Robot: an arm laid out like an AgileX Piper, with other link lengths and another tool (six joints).
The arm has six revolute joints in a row. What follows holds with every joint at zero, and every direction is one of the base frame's.
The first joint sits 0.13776 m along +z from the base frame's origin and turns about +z.
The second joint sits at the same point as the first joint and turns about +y.
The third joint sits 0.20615 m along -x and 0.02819 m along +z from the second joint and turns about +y.
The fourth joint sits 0.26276 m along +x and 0.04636 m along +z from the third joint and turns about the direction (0.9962, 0, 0.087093).
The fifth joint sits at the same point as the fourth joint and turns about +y.
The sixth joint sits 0.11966 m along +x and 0.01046 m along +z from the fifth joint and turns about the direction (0.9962, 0, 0.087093).
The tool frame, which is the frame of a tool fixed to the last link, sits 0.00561 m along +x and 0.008 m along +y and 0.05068 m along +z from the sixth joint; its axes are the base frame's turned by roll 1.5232, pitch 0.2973 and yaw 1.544 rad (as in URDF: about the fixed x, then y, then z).
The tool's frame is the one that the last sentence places.
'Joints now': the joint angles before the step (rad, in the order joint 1, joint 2, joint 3, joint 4, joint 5, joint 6). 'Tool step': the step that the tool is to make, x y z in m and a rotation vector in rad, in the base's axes. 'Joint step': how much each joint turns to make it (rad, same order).
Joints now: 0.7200 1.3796 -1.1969 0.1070 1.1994 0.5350
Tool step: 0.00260 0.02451 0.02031 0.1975 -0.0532 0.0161
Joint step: 0.0125 0.0000 -0.0190 0.1305 -0.1474 -0.0433
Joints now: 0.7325 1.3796 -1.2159 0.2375 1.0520 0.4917
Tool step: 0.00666 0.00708 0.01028 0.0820 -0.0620 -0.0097
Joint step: 0.0000 0.0010 0.0001 0.0315 -0.1008 -0.0210
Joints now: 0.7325 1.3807 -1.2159 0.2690 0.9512 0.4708
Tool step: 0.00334 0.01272 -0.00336 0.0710 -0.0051 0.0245
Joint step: 0.0012 0.0334 0.0031 0.0883 -0.0750 -0.0676
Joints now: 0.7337 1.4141 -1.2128 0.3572 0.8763 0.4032
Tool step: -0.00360 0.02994 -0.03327 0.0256 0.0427 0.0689
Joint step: 0.0463 0.1101 0.0094 0.1073 -0.0850 -0.0950
